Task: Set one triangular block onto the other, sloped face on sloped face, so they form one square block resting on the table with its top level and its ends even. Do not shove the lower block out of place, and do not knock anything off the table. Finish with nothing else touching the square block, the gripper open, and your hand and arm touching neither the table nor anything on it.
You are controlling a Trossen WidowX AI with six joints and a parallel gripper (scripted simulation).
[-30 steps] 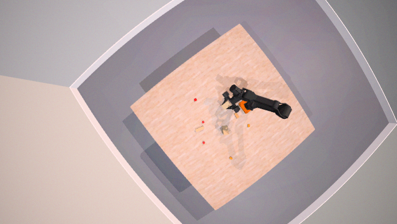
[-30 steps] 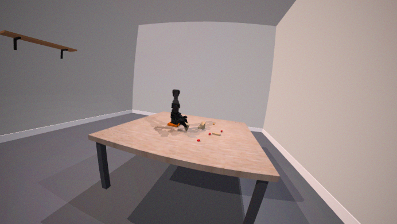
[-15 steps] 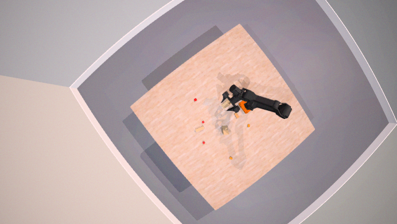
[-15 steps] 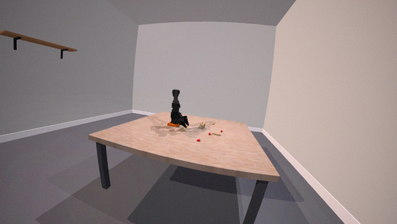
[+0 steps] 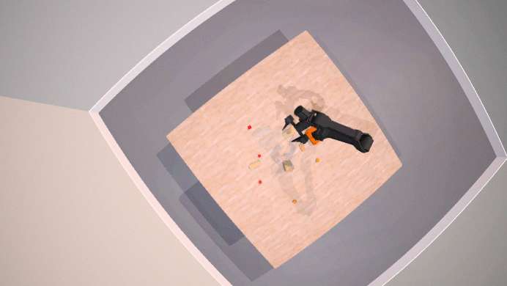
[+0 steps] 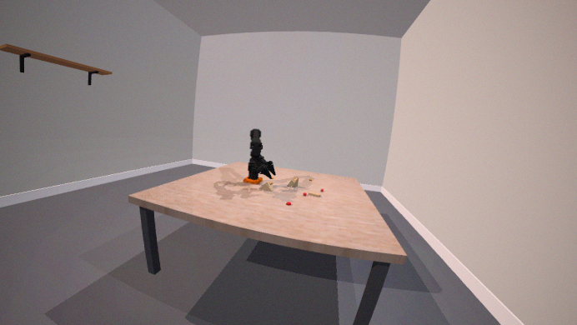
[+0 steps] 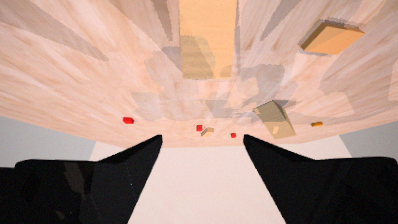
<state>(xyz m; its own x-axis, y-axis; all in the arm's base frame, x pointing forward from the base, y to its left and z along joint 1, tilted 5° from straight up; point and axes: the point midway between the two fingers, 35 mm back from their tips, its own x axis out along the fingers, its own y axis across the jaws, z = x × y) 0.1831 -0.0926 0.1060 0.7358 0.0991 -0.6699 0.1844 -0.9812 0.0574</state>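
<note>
My gripper tip is 70 mm above the triangular block and 40 mm past it.
</note>
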